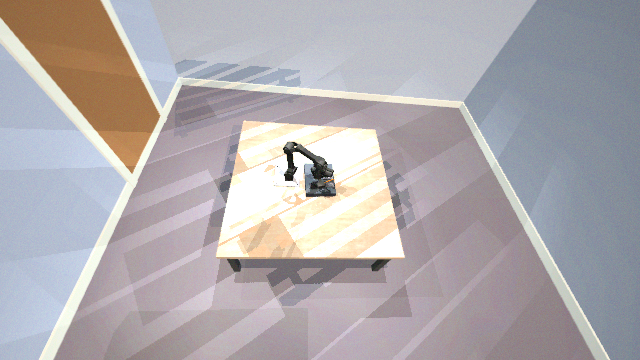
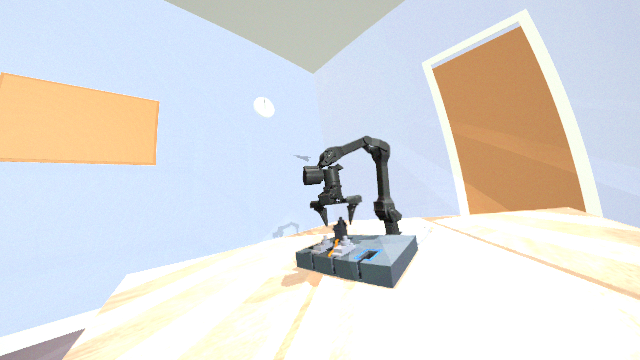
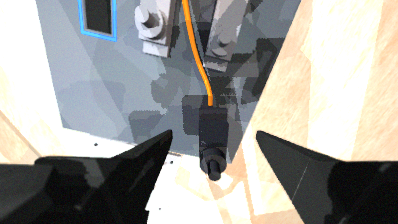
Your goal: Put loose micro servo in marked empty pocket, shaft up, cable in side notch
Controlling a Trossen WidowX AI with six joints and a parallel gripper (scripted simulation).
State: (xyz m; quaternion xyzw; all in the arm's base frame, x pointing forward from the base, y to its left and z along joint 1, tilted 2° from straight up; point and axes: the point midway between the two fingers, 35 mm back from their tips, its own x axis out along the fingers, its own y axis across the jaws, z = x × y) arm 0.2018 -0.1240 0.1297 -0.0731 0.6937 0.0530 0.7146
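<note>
My gripper tip is 90 mm to the right of the robot deck and 80 mm above it.
</note>
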